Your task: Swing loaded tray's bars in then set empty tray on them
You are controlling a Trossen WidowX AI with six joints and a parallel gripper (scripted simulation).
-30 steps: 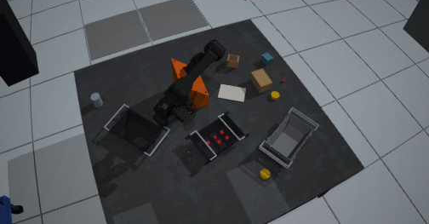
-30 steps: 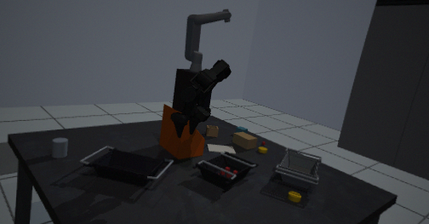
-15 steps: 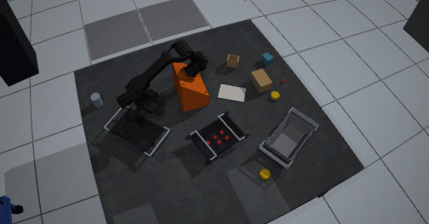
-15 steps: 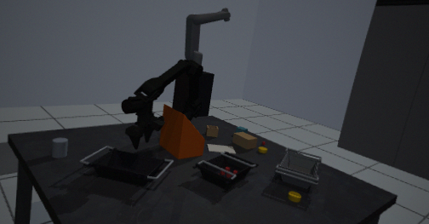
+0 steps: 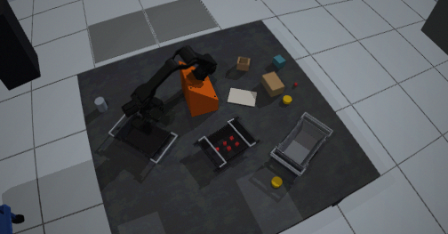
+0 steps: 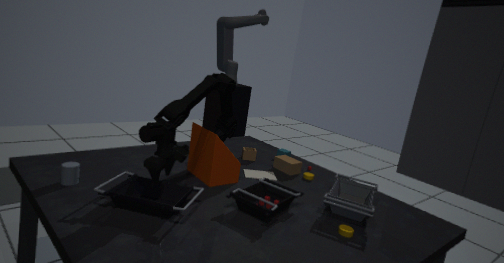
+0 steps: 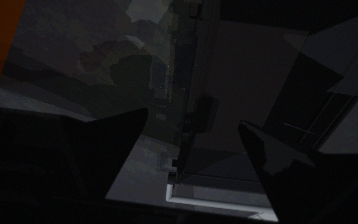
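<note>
Right now the black tray is 40 mm ahead of my gripper tip, 60 mm to the right of it and 20 mm below it. From my gripper tip the other things lie so: pale block: 40 mm ahead, 520 mm to the left, 70 mm below; then grey cylinder: 270 mm behind, 200 mm to the right, 30 mm below; then tan box: 60 mm ahead, 710 mm to the left, 40 mm below.
</note>
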